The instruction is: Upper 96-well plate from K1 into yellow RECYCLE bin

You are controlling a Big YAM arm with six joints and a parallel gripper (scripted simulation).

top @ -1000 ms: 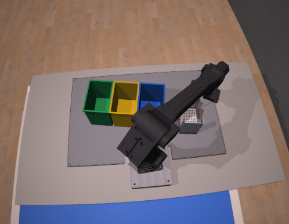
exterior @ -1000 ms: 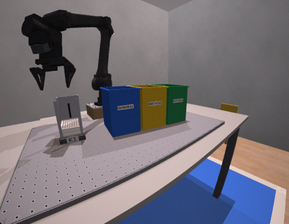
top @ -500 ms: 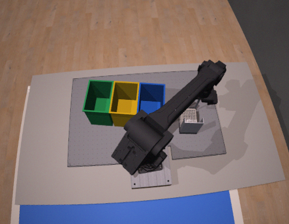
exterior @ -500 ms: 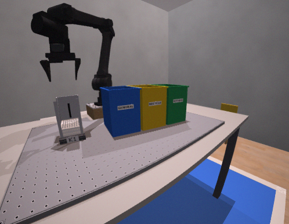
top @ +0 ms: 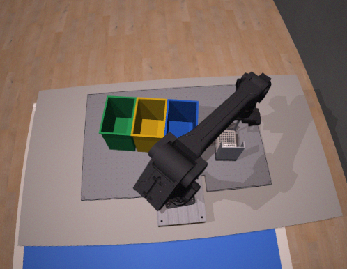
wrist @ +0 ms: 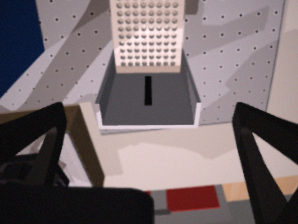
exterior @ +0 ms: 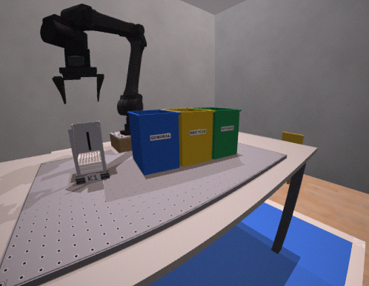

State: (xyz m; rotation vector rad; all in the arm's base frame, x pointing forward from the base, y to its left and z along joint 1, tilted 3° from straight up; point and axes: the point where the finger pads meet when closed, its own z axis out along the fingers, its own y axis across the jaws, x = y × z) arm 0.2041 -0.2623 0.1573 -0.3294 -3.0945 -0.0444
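Now: hand 190 mm above the 96-well plate. Also, from my hand: blue general bin (200 mm to the left, 140 mm below, 80 mm ahead); green bin (450 mm to the left, 140 mm below, 140 mm ahead); yellow recycle bin (320 mm to the left, 140 mm below, 110 mm ahead).
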